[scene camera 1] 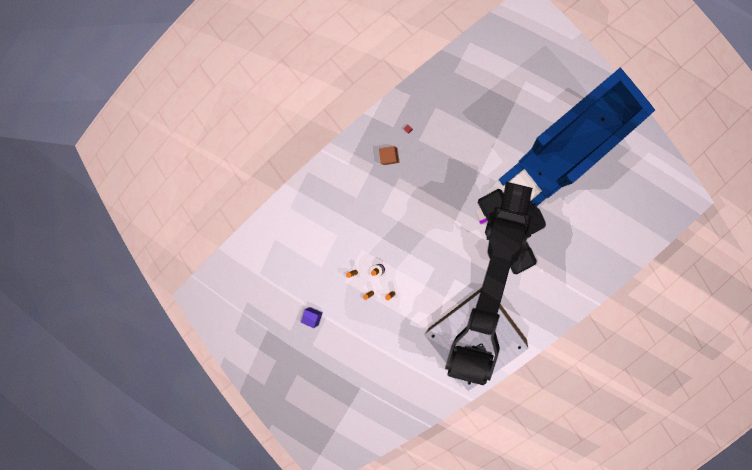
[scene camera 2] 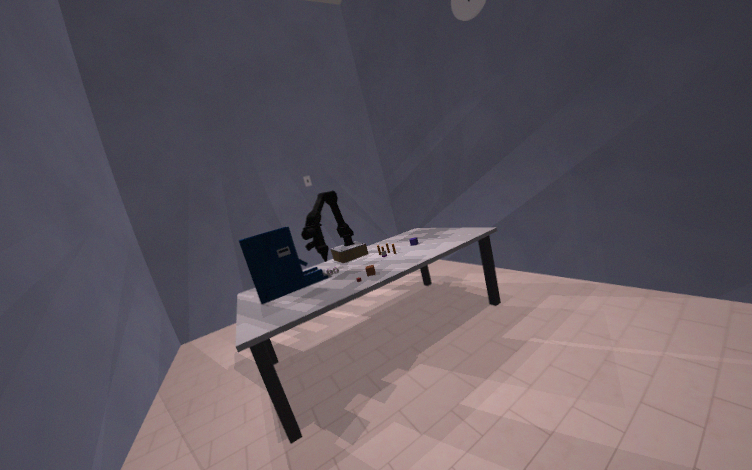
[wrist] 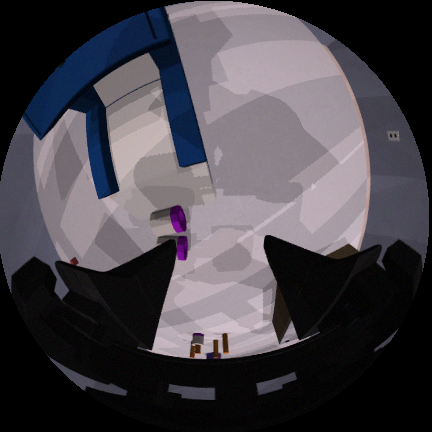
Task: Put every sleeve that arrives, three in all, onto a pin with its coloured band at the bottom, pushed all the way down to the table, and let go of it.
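Two pale sleeves with purple bands lie on their sides near the chute's mouth: one sleeve (wrist: pixel 161 221) shows whole, and the other sleeve (wrist: pixel 182 248) is partly behind a fingertip in the wrist view. Part of a lying sleeve (scene camera 1: pixel 480 214) shows beside the arm. A third sleeve (scene camera 1: pixel 379 269) (scene camera 2: pixel 383 253) (wrist: pixel 198 340) stands around one pin, purple band at the bottom, low at the table. Three bare pins (scene camera 1: pixel 351 273) (scene camera 1: pixel 368 295) (scene camera 1: pixel 390 295) stand around it. My gripper (scene camera 2: pixel 325 258) (wrist: pixel 220 243) is open and empty, above the table beside the lying sleeves; the arm hides its fingertips in scene camera 1.
The blue chute (scene camera 1: pixel 582 141) (scene camera 2: pixel 271 266) (wrist: pixel 184 115) stands beside the lying sleeves. A brown-sided box (scene camera 2: pixel 350 253) (wrist: pixel 281 315) is under the arm's base. A brown block (scene camera 1: pixel 388 155) (scene camera 2: pixel 370 270), a small red cube (scene camera 1: pixel 408 128) (scene camera 2: pixel 358 279) and a purple cube (scene camera 1: pixel 311 317) (scene camera 2: pixel 413 241) are on the table.
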